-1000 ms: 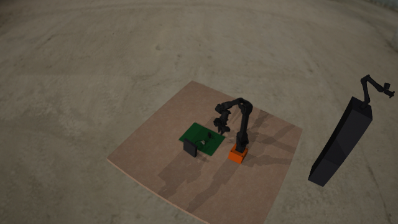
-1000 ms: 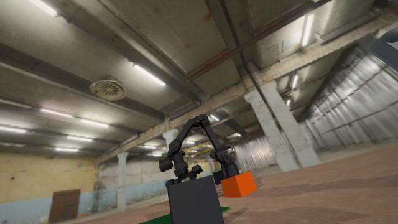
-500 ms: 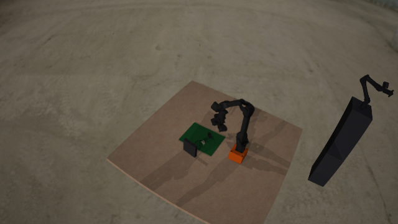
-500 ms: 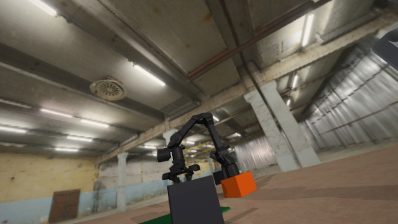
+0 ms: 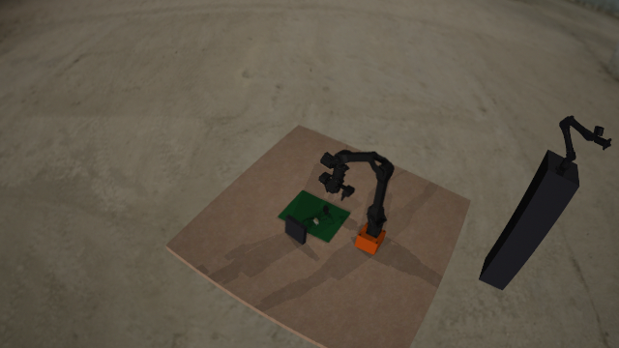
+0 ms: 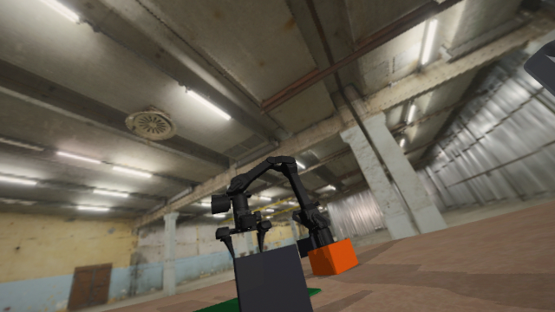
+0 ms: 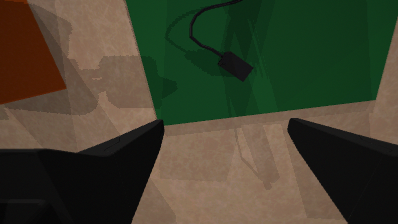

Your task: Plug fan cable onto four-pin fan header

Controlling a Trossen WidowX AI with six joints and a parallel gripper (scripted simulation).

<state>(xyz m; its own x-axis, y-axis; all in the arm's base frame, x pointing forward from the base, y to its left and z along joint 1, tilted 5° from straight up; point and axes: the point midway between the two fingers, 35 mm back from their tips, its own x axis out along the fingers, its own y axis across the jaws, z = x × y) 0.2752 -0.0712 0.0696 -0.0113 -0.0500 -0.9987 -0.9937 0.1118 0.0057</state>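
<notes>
Now: gripper tip 9 cm above the black fan plug, 3 cm to the right of it and 2 cm short of it. Round my gripper tip: black fan (25 cm to the left, 6 cm ahead, 5 cm below); then green board (13 cm below, 8 cm to the left, 6 cm ahead); then white four-pin header (12 cm to the left, 11 cm below, 3 cm ahead).
</notes>
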